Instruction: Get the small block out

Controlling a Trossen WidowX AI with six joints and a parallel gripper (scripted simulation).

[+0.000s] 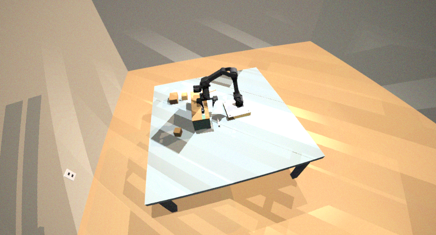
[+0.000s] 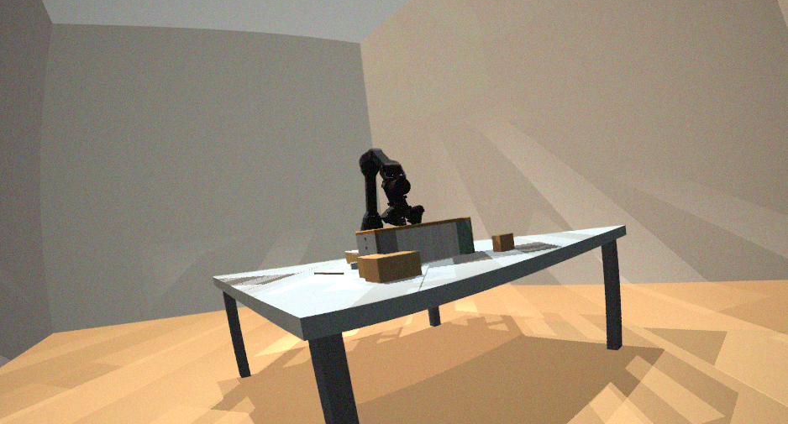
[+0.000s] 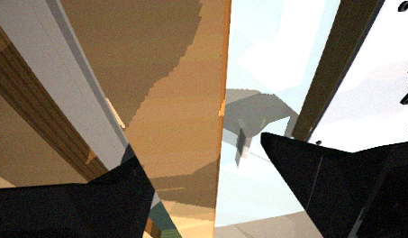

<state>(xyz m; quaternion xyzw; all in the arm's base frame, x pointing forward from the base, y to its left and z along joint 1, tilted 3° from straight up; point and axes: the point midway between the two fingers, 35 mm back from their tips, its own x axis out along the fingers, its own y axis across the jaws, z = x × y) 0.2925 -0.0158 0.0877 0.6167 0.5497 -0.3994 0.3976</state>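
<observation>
Now: gripper tip 30 mm short of the box, 40 mm to the left of it and 30 mm above it.
</observation>
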